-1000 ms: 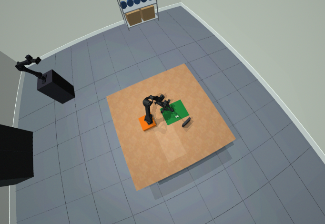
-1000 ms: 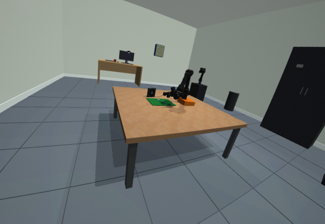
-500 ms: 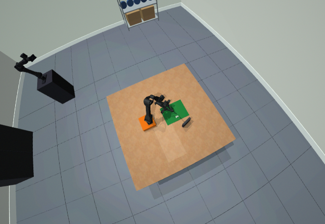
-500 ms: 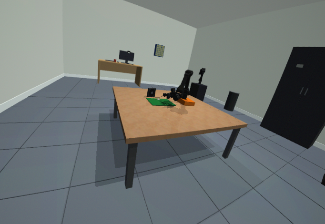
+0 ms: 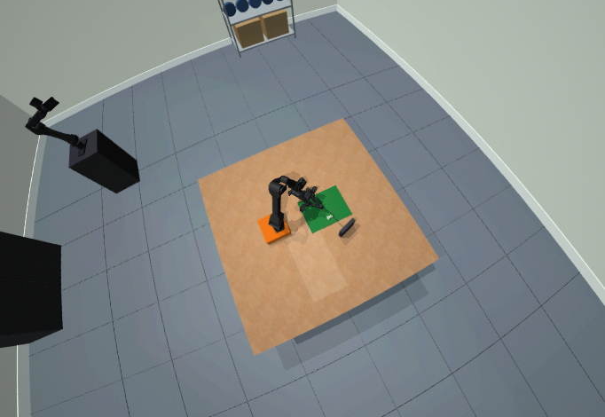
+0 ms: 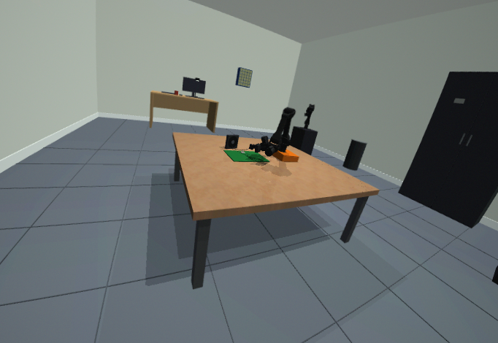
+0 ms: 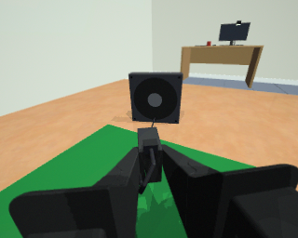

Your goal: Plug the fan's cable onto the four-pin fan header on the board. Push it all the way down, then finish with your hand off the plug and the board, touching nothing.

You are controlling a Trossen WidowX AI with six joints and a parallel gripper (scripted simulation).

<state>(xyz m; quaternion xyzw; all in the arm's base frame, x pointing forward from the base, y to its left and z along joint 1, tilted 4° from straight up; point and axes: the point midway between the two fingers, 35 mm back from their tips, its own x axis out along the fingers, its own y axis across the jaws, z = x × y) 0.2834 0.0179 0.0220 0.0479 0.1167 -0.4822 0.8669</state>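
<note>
Right now the green board is 100 mm below my gripper tip and 40 mm ahead of it. From my gripper tip the other things lie so: black fan 190 mm to the right, 80 mm ahead, 30 mm below; black plug 10 mm below; white four-pin header 90 mm below, 80 mm to the right, 30 mm ahead.
</note>
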